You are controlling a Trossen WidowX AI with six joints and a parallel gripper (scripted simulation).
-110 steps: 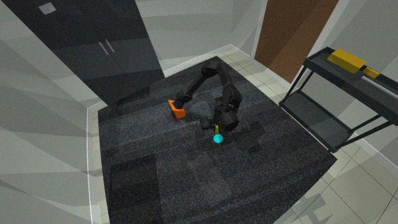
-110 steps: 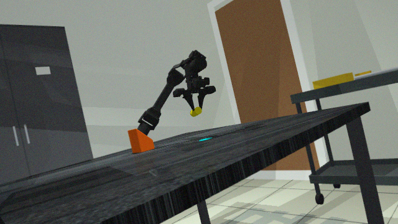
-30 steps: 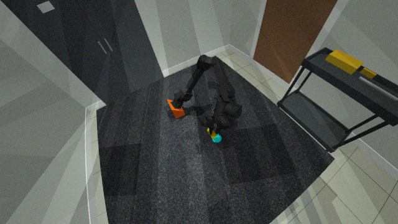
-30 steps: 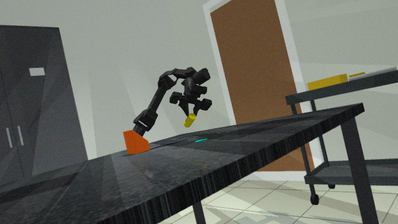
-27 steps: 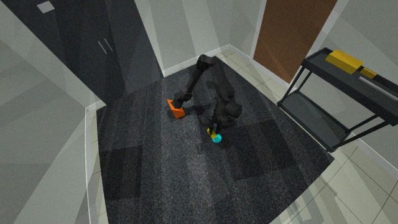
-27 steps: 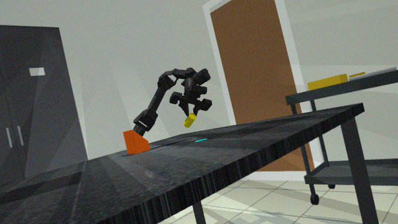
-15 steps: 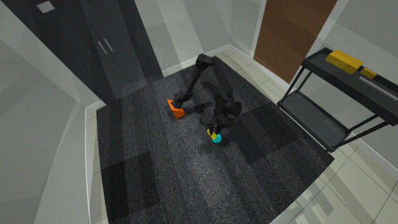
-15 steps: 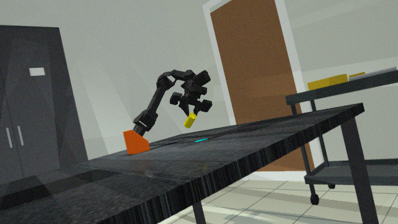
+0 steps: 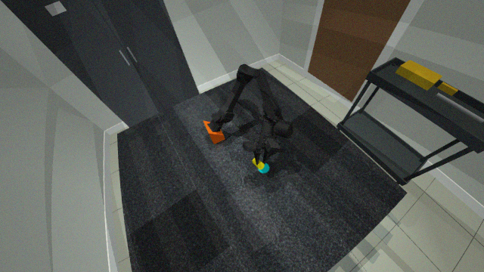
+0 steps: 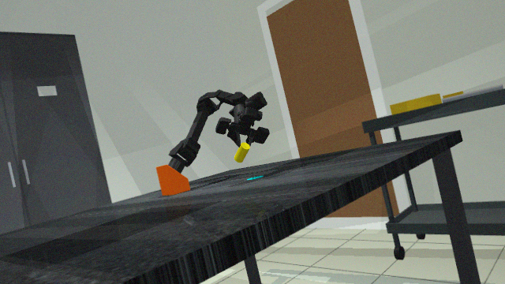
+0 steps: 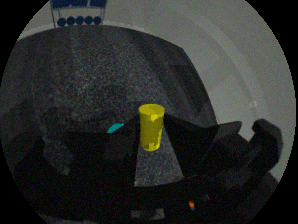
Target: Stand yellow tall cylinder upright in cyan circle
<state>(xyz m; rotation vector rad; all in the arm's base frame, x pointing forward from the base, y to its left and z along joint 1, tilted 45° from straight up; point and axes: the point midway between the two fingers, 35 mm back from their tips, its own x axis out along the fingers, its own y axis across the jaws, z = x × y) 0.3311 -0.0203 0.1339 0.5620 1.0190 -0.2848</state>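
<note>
Right now my gripper tip is 11 cm above the cyan circle, 3 cm to the right of it and 1 cm past it. From my gripper tip the other things lie so: yellow tall cylinder: 2 cm below, 2 cm behind.
</note>
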